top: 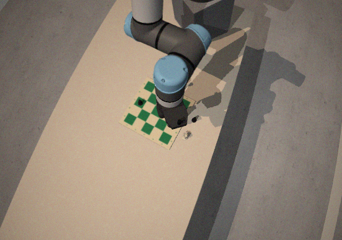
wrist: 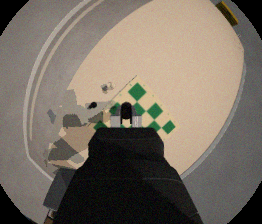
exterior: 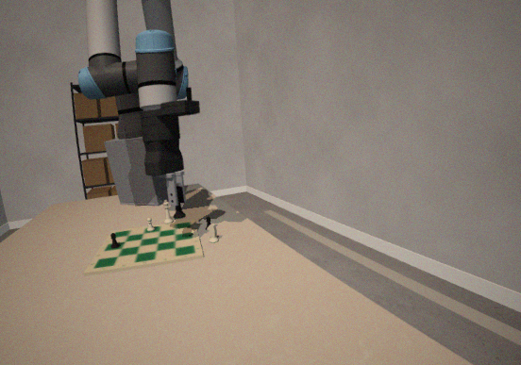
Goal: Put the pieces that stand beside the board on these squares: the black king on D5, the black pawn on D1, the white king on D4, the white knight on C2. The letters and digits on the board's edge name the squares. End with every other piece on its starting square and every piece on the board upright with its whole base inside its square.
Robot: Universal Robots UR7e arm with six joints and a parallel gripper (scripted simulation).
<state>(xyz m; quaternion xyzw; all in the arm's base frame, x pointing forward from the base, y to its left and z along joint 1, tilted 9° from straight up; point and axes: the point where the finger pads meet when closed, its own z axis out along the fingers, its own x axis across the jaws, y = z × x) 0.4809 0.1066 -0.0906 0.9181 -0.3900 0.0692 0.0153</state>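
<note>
Now: hand 6 cm to the right of the white knight and 9 cm above it. From my hand the other things lie so: board (4 cm behind, 7 cm to the right, 11 cm below); then small white piece (11 cm behind, 8 cm to the right, 9 cm below); then black king (1 cm below).
</note>
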